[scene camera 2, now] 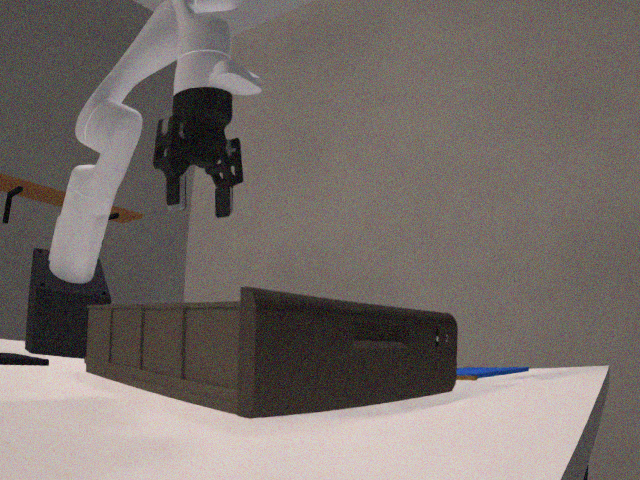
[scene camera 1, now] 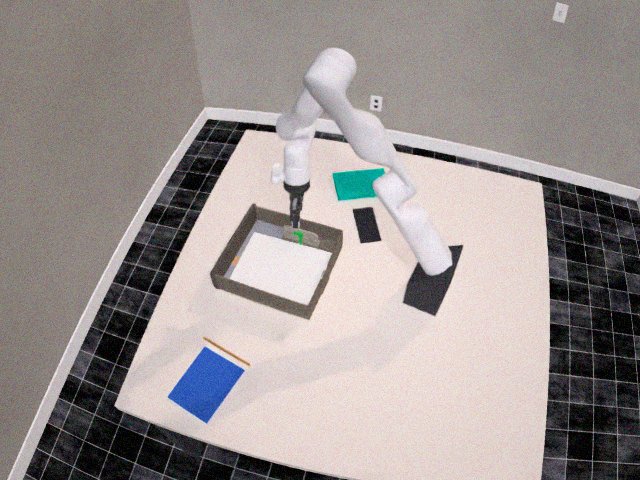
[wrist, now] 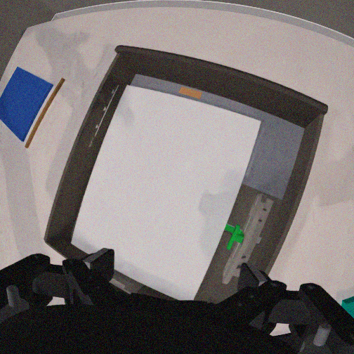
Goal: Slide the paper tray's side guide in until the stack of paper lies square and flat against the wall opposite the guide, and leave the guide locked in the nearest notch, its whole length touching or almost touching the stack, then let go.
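Frame: origin at the arm's base, x left, y back, z up, level; centimetres.
Where they show: gripper, fingertip midpoint: (scene camera 2: 201,214) (scene camera 1: 297,217); arm's base at its link origin: (scene camera 2: 71,270) (scene camera 1: 437,264).
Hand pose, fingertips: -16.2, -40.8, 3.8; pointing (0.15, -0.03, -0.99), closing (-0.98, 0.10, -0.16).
Observation:
Things, the pixels of their top centre, and the offset from my fingertips, as dx, dy, dz.
- dark brown paper tray at its top centre: (scene camera 2: 262,307) (scene camera 1: 276,249) +3.5, -6.9, -10.4
- white paper stack at its top centre: (scene camera 1: 280,268) +6.6, -6.1, -16.1
- grey side guide at its top centre: (scene camera 1: 299,231) -4.7, +0.0, -11.9
- teal sheet at its top centre: (scene camera 1: 361,182) -32.4, +23.0, -18.2
- black pad at its top centre: (scene camera 1: 366,223) -13.0, +22.9, -19.2
- blue sheet at its top centre: (scene camera 2: 470,370) (scene camera 1: 205,383) +45.9, -28.8, -19.2
- brown rod at its top centre: (scene camera 1: 225,350) +34.4, -22.9, -19.3
The dark brown paper tray (scene camera 1: 263,299) (scene camera 2: 351,356) (wrist: 215,75) holds a white paper stack (scene camera 1: 281,268) (wrist: 165,175). In the wrist view the stack lies near the tray's left wall; whether it touches that wall all along is unclear. The grey side guide (scene camera 1: 311,238) (wrist: 257,220) stands on the opposite side, with a strip of tray floor between it and the stack. Its green latch (scene camera 1: 299,236) (wrist: 235,235) points towards the stack's edge. My gripper (scene camera 1: 295,226) (scene camera 2: 200,207) (wrist: 175,271) is open and empty, pointing down above the tray's guide side. The notches are too small to read.
A teal sheet (scene camera 1: 356,184) and a black pad (scene camera 1: 366,224) lie between the tray and the arm's side of the table. A blue sheet (scene camera 1: 206,384) (scene camera 2: 491,371) (wrist: 25,102) and a brown rod (scene camera 1: 226,351) (wrist: 45,113) lie beyond the opposite wall. Tray walls surround the stack and guide.

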